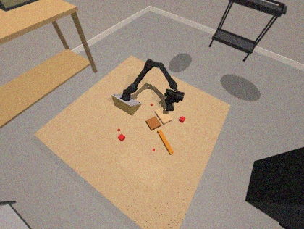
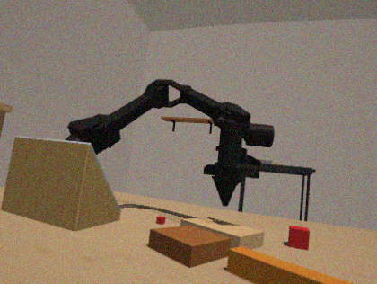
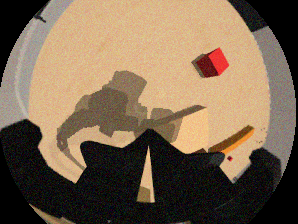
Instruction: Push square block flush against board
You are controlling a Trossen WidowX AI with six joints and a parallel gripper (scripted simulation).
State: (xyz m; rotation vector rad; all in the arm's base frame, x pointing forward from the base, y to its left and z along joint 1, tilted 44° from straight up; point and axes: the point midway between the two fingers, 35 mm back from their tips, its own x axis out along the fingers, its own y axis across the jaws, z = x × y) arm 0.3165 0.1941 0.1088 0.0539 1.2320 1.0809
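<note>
Right now my gripper tip is 70 mm to the left of the pale flat slab, 50 mm above it and 10 mm short of it. Round my gripper tip: brown square block (200 mm to the right, 50 mm below, 10 mm behind); orange board (270 mm to the right, 170 mm ahead, 50 mm below).
</note>
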